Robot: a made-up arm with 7 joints. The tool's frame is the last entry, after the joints.
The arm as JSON. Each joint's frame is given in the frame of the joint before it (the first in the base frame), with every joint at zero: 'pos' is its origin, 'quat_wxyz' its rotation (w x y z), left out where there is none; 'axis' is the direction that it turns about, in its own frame. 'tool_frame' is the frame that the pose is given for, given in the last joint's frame.
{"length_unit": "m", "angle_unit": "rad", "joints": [
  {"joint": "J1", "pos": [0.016, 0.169, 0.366], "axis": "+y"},
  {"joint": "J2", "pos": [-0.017, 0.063, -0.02], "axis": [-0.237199, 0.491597, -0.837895]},
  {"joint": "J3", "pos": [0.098, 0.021, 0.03], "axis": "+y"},
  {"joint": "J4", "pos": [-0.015, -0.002, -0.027], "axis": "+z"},
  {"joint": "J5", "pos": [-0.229, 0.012, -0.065], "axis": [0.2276, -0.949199, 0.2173]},
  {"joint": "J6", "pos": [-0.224, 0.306, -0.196], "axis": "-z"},
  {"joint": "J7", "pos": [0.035, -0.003, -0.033], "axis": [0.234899, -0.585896, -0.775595]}
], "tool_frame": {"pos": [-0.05, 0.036, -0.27], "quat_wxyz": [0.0, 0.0, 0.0, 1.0]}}
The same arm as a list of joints. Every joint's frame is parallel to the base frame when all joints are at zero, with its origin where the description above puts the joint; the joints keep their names.
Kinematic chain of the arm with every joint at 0, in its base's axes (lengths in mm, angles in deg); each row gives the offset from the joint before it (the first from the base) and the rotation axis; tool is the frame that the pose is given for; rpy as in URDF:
J1: xyz 16 169 366 axis +y
J2: xyz -17 63 -20 axis -0.237199 0.491597 -0.837895
J3: xyz 98 21 30 axis +y
J4: xyz -15 -2 -27 axis +z
J5: xyz -229 12 -65 axis 0.2276 -0.949199 0.2173
J6: xyz -224 306 -196 axis -z
J7: xyz 35 -3 -33 axis 0.234899 -0.585896 -0.775595
tool: xyz -50 36 -270 rpy 0 0 180

